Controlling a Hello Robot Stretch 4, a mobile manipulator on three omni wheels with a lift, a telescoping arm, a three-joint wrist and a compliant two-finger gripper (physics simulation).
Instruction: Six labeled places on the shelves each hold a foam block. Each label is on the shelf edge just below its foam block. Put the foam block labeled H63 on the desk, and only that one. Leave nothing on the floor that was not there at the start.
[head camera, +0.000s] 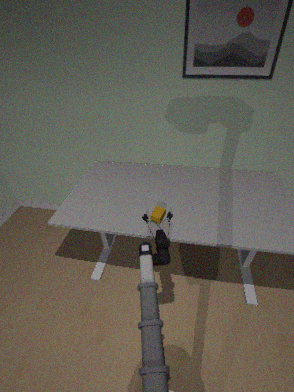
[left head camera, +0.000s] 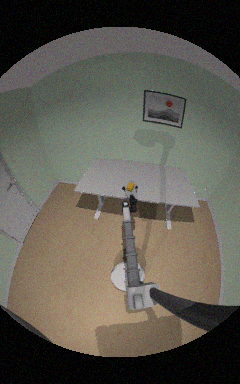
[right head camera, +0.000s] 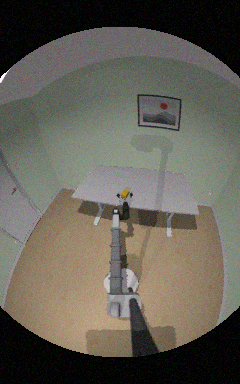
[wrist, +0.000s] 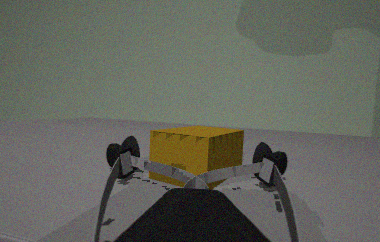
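Observation:
A yellow foam block (head camera: 158, 214) (left head camera: 130, 186) (right head camera: 125, 193) (wrist: 180, 147) appears to rest on the light grey desk (head camera: 110, 200) (left head camera: 95, 180) (right head camera: 95, 187) (wrist: 50, 165), near its front edge and left of its middle. No label shows on the block. My gripper (head camera: 158, 216) (left head camera: 130, 188) (right head camera: 125, 195) (wrist: 196, 153) is open around the block. In the wrist view a gap shows between each dark fingertip and the block's sides. The block's lower front is partly hidden by the finger strips and the gripper body. The shelves and their labels do not show.
The telescoping arm (head camera: 150, 320) (left head camera: 130, 245) (right head camera: 115, 250) reaches over the wooden floor (head camera: 65, 320) to the desk's front edge. The green wall (head camera: 75, 100) stands behind the desk, with a framed picture (head camera: 230, 55) on it. A door (left head camera: 12, 210) (right head camera: 15, 210) is at the left.

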